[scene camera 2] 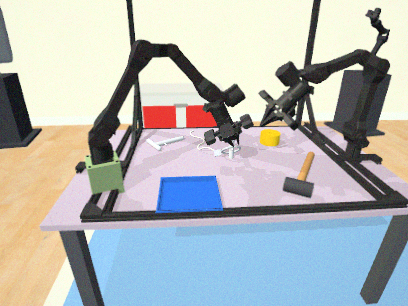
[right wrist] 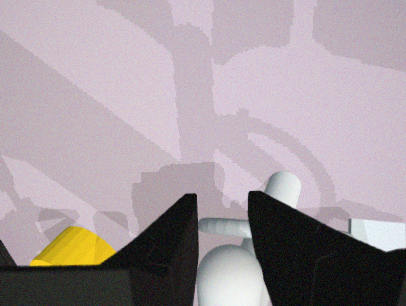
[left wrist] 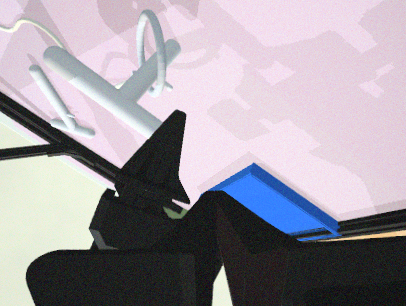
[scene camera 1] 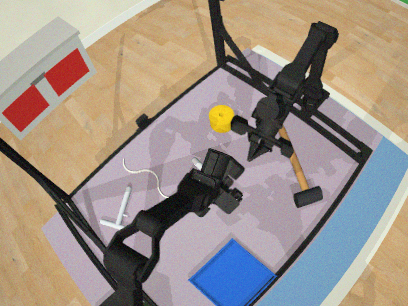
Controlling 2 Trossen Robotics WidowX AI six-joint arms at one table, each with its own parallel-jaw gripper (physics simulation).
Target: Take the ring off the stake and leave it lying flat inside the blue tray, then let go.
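Frame: origin at the left arm's base, x ahead, y up, z right, level; centimetres.
Seen in the pictures: left gripper, fingertip midpoint: (scene camera 2: pixel 260 126) (left wrist: pixel 214 199) (scene camera 1: pixel 248 160); right gripper, fingertip midpoint: (scene camera 2: pixel 236 145) (right wrist: pixel 222 204) (left wrist: pixel 178 112); left arm's base, link origin: (scene camera 2: pixel 351 156) (scene camera 1: pixel 309 104); right arm's base, link origin: (scene camera 2: pixel 101 159).
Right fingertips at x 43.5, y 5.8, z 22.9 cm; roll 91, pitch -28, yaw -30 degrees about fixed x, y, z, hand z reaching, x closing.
Offsets run from my right fingertips to a thing's top centre. "pt": to the spot under its first point.
A thin white ring (scene camera 2: pixel 238 149) (left wrist: pixel 162 54) sits around a short white stake @[dx -2.0, dy +3.3, dz +5.6 cm] (scene camera 2: pixel 231 155) (scene camera 1: pixel 197 163) in the middle of the table. My right gripper (scene camera 2: pixel 232 142) (right wrist: pixel 222 204) is right over it, shut on the ring. In the right wrist view a bar of the ring @[pt dx -2.2, dy -1.8, dz +2.4 cm] (right wrist: pixel 223 227) lies between the fingertips. The blue tray @[dx +27.1, dy -5.5, dz -12.1 cm] (scene camera 1: pixel 233 273) (scene camera 2: pixel 189 192) (left wrist: pixel 268 203) lies empty at the table's front edge. My left gripper (scene camera 1: pixel 252 158) (scene camera 2: pixel 262 122) is shut and empty, held above the table near the yellow cylinder.
A yellow cylinder @[dx -26.8, dy -2.8, dz +8.6 cm] (scene camera 1: pixel 221 118) (scene camera 2: pixel 269 137) (right wrist: pixel 77 246) stands behind the stake. A hammer @[dx -16.9, dy -2.8, dz -20.9 cm] (scene camera 1: pixel 307 195) (scene camera 2: pixel 298 186) lies at the right. A white T-shaped tool @[dx +15.5, dy -5.8, dz +32.0 cm] (scene camera 1: pixel 122 209) (scene camera 2: pixel 164 141) and a white string @[pt dx +0.0, dy -7.3, dz +30.0 cm] (scene camera 1: pixel 142 171) (scene camera 2: pixel 197 136) lie at the left. Black frame rails edge the table.
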